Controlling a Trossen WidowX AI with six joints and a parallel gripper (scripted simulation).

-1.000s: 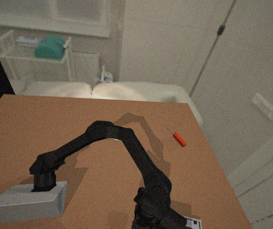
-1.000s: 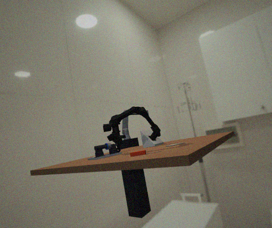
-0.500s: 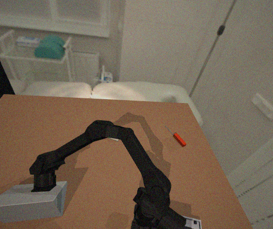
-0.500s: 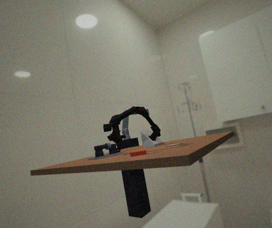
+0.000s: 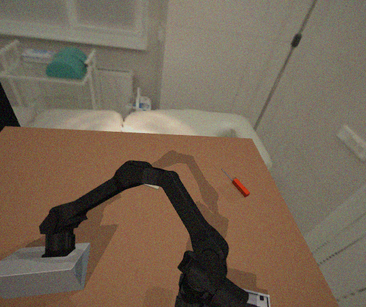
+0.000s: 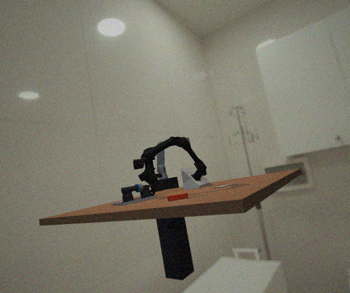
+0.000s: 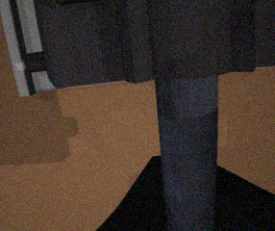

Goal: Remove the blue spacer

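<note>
Right now the dark shaft is 50 mm ahead of my gripper tip, 10 mm to the right of it and 30 mm above it. Round my gripper tip: white card: 120 mm behind, 460 mm to the left, 40 mm below; blue spacer: 110 mm ahead, 30 mm to the right, 30 mm above; pale grey spacer: 90 mm ahead, 20 mm to the right, 30 mm above.
</note>
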